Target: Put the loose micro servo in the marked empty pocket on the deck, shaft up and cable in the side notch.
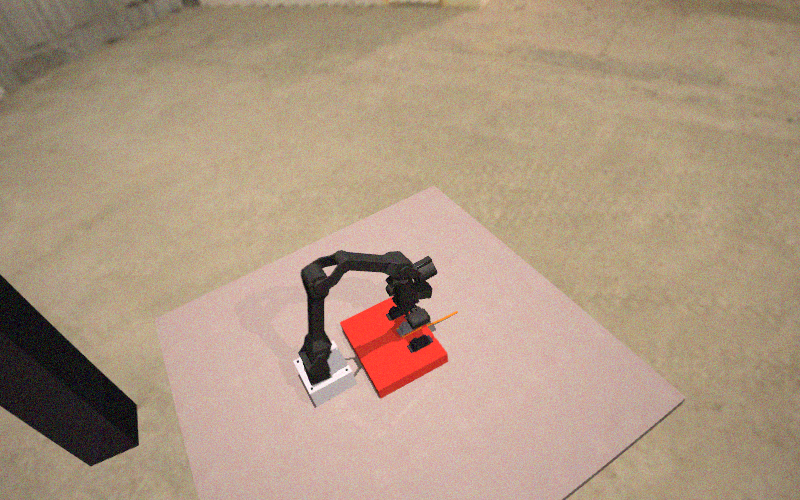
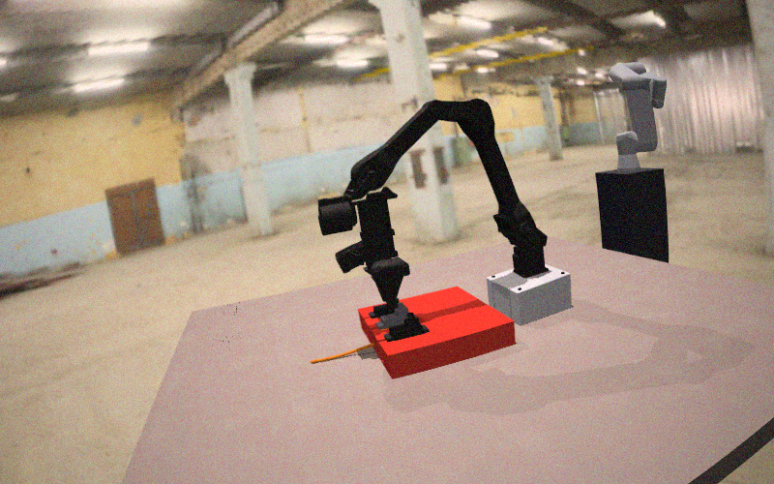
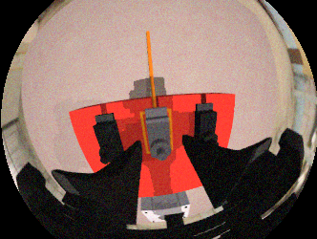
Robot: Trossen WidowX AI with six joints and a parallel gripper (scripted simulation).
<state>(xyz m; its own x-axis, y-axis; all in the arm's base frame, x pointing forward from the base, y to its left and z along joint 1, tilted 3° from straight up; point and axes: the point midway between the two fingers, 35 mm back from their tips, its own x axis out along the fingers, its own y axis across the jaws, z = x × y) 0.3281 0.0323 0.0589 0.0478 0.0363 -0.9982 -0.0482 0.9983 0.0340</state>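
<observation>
Now: the red deck 120 mm behind my gripper tip and 70 mm below it.
</observation>
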